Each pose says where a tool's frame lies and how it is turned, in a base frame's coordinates. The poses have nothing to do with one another.
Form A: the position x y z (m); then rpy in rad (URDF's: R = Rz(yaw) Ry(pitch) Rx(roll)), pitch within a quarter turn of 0, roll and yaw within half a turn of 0.
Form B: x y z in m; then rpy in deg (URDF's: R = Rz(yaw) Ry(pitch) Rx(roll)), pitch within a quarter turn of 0, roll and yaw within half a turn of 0. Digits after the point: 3 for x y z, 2 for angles.
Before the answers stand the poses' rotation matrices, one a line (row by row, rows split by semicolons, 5 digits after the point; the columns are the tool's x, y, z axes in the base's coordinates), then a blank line. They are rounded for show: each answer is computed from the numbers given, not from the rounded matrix.
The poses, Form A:
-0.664 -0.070 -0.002 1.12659 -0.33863 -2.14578
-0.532 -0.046 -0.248 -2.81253 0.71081 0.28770
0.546 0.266 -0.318 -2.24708 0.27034 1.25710
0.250 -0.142 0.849 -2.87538 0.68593 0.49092
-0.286 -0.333 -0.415 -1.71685 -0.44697 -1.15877
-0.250 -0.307 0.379 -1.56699 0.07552 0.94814
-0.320 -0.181 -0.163 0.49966 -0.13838 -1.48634
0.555 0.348 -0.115 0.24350 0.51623 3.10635
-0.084 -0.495 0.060 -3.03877 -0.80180 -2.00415
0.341 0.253 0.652 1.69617 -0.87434 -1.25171
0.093 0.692 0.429 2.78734 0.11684 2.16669
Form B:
-0.51294 0.52376 -0.68012; -0.79154 0.01802 0.61085; 0.33220 0.85167 0.40534
0.72669 0.06635 -0.68376; 0.21503 -0.96728 0.13468; -0.65245 -0.24490 -0.71717
0.29737 0.53108 -0.79342; 0.91665 -0.39125 0.08167; -0.26706 -0.75158 -0.60317
0.68244 0.30788 -0.66294; 0.36481 -0.92939 -0.05608; -0.63339 -0.20358 -0.74657
0.36113 0.03790 0.93175; -0.82629 -0.45013 0.33856; 0.43224 -0.89216 -0.13124
0.58153 -0.04709 -0.81216; 0.81002 -0.05907 0.58342; -0.07545 -0.99714 0.00380
0.08355 0.86904 -0.48763; -0.98691 0.13990 0.08023; 0.13794 0.47455 0.86935
-0.86915 -0.15313 -0.47025; 0.03064 -0.96570 0.25783; -0.49360 0.20968 0.84403
-0.29202 -0.93374 -0.20701; -0.63113 0.35076 -0.69184; 0.71861 -0.07138 -0.69174
0.20124 -0.35749 -0.91198; -0.60912 0.68345 -0.40232; 0.76712 0.63647 -0.08022
-0.55742 0.75356 0.34847; 0.82200 0.55987 0.10420; -0.11657 0.34452 -0.93151

-0.664 -0.070 -0.002 64.55 -19.40 -122.94
-0.532 -0.046 -0.248 -161.15 40.73 16.48
0.546 0.266 -0.318 -128.75 15.49 72.03
0.250 -0.142 0.849 -164.75 39.30 28.13
-0.286 -0.333 -0.415 -98.37 -25.61 -66.39
-0.250 -0.307 0.379 -89.78 4.33 54.32
-0.320 -0.181 -0.163 28.63 -7.93 -85.16
0.555 0.348 -0.115 13.95 29.58 177.98
-0.084 -0.495 0.060 -174.11 -45.94 -114.83
0.341 0.253 0.652 97.18 -50.10 -71.72
0.093 0.692 0.429 159.70 6.69 124.14

